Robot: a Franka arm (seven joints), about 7 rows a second.
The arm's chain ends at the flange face. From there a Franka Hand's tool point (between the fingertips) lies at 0.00 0.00 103.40 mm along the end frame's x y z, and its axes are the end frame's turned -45 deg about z.
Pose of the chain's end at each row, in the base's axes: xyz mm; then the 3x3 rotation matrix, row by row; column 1 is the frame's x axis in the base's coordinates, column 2 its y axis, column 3 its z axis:
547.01, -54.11, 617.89; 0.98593, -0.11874, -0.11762; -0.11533, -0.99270, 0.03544; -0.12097, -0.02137, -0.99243
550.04, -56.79, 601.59; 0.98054, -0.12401, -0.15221; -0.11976, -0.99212, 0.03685; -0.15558, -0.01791, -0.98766
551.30, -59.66, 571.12; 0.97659, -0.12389, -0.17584; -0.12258, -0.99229, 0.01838; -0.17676, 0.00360, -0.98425
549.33, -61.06, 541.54; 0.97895, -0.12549, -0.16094; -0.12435, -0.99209, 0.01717; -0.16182, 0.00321, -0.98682
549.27, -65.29, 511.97; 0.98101, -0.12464, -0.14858; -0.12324, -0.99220, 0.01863; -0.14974, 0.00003, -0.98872
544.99, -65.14, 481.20; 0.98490, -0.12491, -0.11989; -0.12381, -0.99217, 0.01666; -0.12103, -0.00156, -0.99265
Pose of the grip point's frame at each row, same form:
534.85, -50.45, 515.27; 0.78112, 0.61320, -0.11762; 0.62039, -0.78350, 0.03544; -0.07043, -0.10065, -0.99243
534.30, -52.98, 499.47; 0.78103, 0.60566, -0.15221; 0.61685, -0.78622, 0.03685; -0.09735, -0.12268, -0.98766
533.12, -57.76, 469.35; 0.77816, 0.60295, -0.17584; 0.61498, -0.78833, 0.01838; -0.12753, -0.12244, -0.98425
532.69, -59.28, 439.50; 0.78096, 0.60349, -0.16094; 0.61358, -0.78944, 0.01717; -0.11669, -0.11215, -0.98682
533.91, -63.36, 409.74; 0.78181, 0.60555, -0.14858; 0.61445, -0.78874, 0.01863; -0.10590, -0.10586, -0.98872
532.59, -63.42, 378.56; 0.78475, 0.60810, -0.11989; 0.61402, -0.78912, 0.01666; -0.08448, -0.08668, -0.99265

